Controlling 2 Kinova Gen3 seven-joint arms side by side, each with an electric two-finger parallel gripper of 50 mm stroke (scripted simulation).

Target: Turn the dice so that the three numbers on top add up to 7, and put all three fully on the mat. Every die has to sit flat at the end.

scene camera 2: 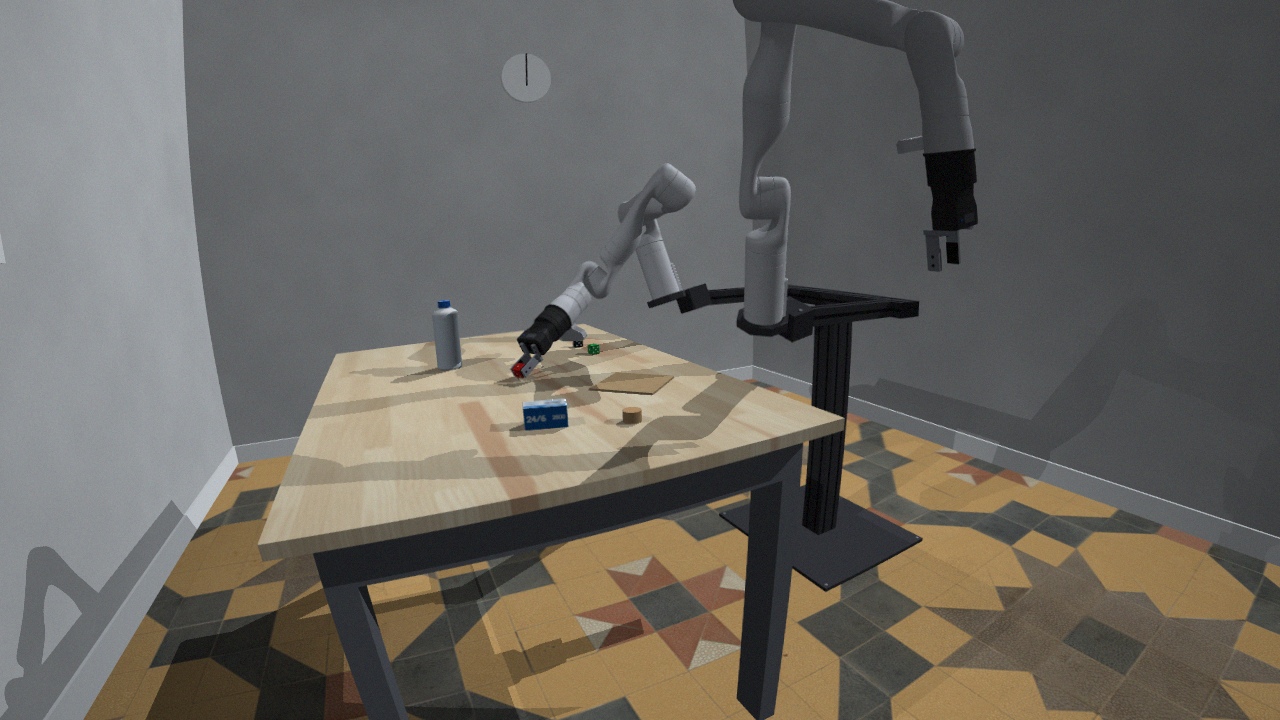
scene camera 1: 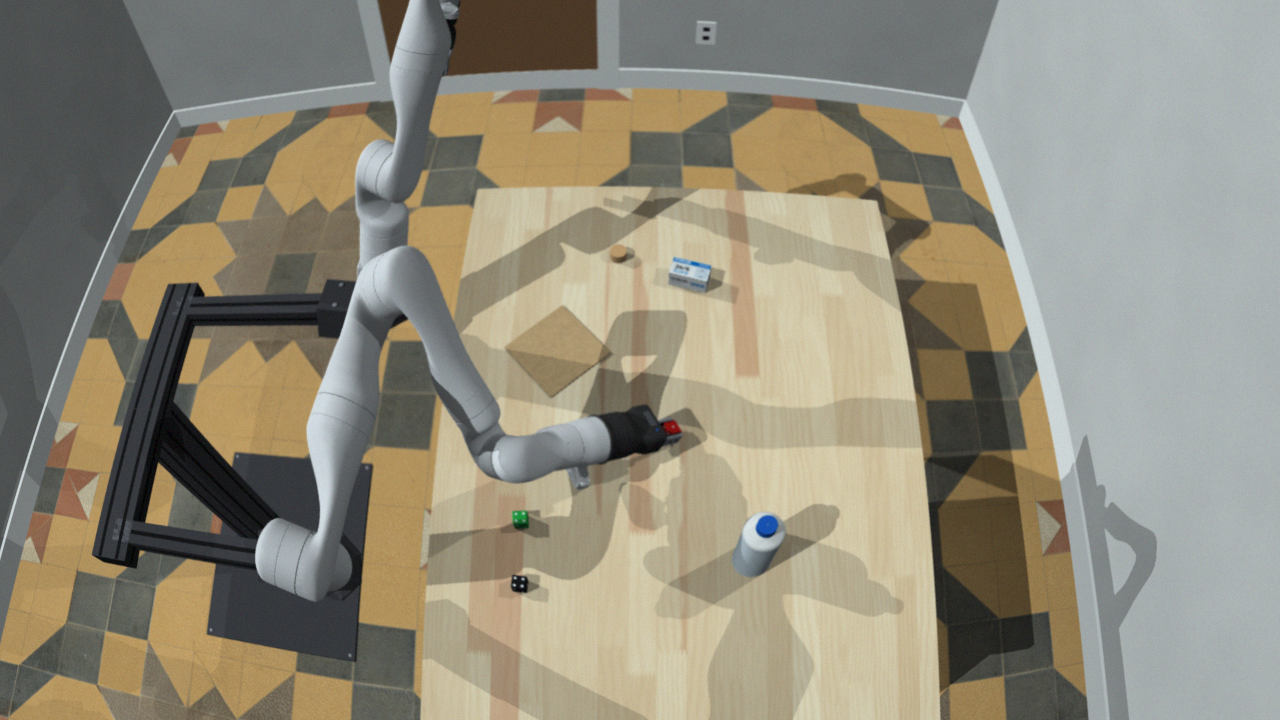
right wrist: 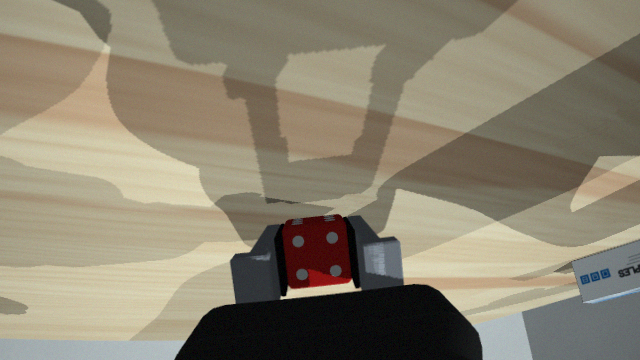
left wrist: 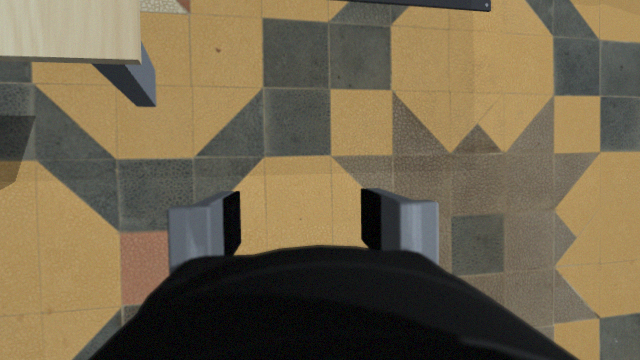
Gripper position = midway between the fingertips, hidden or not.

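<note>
A brown square mat (scene camera 1: 557, 350) is part of the robot's scene, and the mat appears in scene camera 2 (scene camera 2: 649, 384) too. In the left wrist view the brown square mat is out of frame, and in the right wrist view the brown square mat is out of frame as well. There is also a staples box (scene camera 2: 546, 414), and the staples box can be seen in scene camera 1 (scene camera 1: 692, 275). The right gripper (scene camera 1: 674, 430) is visible, as is the left gripper (scene camera 2: 944, 266); the left gripper appears again in the left wrist view (left wrist: 301, 215).
</note>
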